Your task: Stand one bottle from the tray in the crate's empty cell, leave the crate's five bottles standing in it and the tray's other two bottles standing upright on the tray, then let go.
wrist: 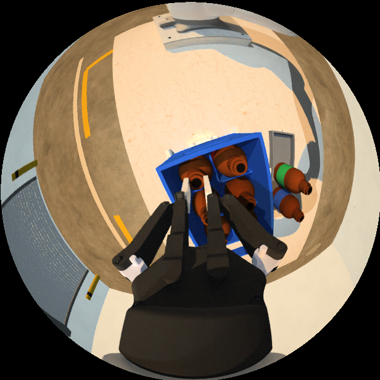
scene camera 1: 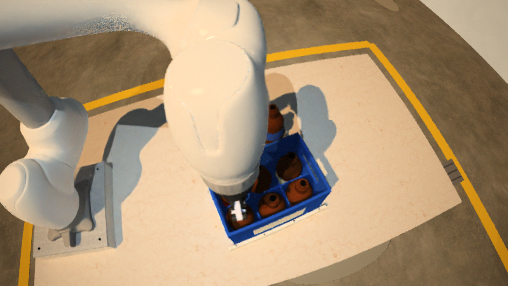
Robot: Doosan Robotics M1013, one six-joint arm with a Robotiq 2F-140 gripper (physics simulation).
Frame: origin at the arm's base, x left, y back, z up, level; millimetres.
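Seen in the pictures: arm's base, origin of the base link: (scene camera 1: 70, 210).
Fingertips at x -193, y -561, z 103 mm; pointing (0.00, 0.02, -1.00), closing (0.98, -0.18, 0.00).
Note:
Pixels of each thing's top centre, then the offset from my fingertips to it. Level surfaces: height alone.
- blue crate, middle of its top: (scene camera 1: 266, 180) dy -83, dx +45, dz +8 mm
- brown bottle, middle of its top: (scene camera 1: 238, 210) dy +5, dx +0, dz +5 mm
- blue-labelled bottle, middle of its top: (scene camera 1: 272, 107) dy -188, dx +258, dz -7 mm
- table, its level: dz -167 mm
The blue crate (scene camera 1: 312, 201) (wrist: 265, 162) stands on the table with brown bottles in its cells. My gripper (scene camera 1: 238, 210) (wrist: 196, 183) is shut on the neck of a brown bottle (scene camera 1: 240, 221) (wrist: 194, 167). That bottle is upright, down in the crate's front corner cell. Whether its base touches the crate floor is hidden. Other crate bottles (scene camera 1: 271, 204) (wrist: 230, 157) stand in the cells around it, some partly hidden by my fingers and arm. A green-labelled bottle (wrist: 290, 178) and a blue-labelled bottle (scene camera 1: 274, 120) (wrist: 287, 202) stand upright on the grey tray (wrist: 282, 149).
The tray is beside the crate, near the crate's far side in the scene view. The robot's base plate (scene camera 1: 102, 210) (wrist: 207, 41) is at the other end of the table (scene camera 1: 390, 150) (wrist: 200, 95). My arm covers part of the crate in the scene view.

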